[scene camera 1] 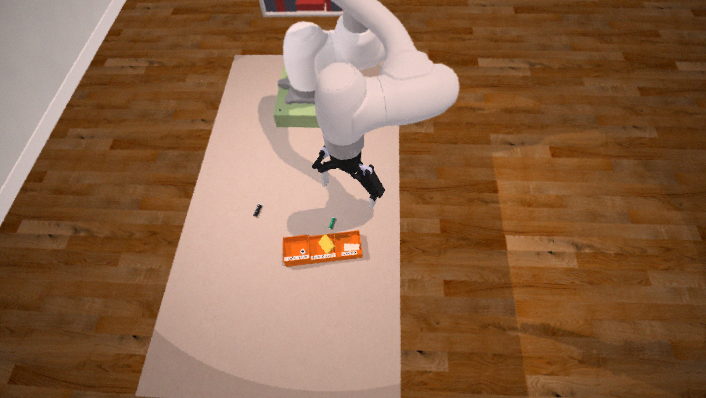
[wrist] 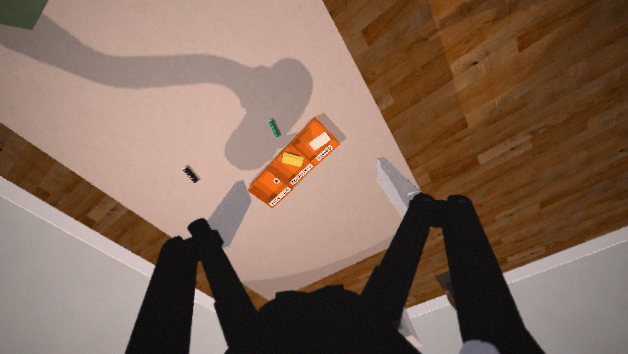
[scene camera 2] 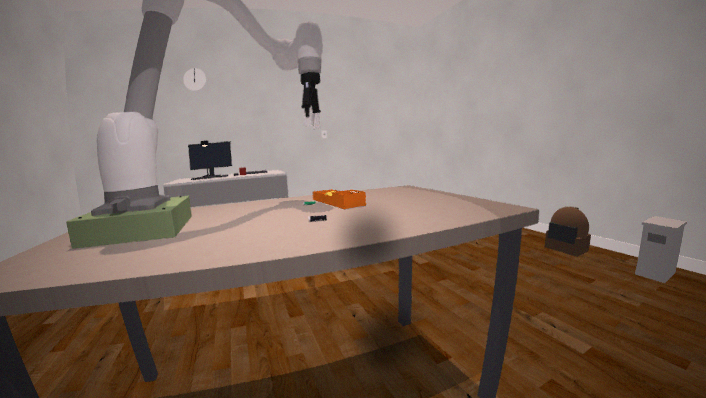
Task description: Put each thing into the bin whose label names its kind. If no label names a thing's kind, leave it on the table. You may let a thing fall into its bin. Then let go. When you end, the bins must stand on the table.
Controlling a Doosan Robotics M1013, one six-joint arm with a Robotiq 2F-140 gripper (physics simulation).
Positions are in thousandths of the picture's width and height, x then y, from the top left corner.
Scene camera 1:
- my gripper: 495, 486
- orange three-part bin: 414, 619
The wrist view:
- my gripper: 494, 510
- orange three-part bin: 420, 530
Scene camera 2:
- my gripper: 443, 320
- orange three-part bin: 491, 501
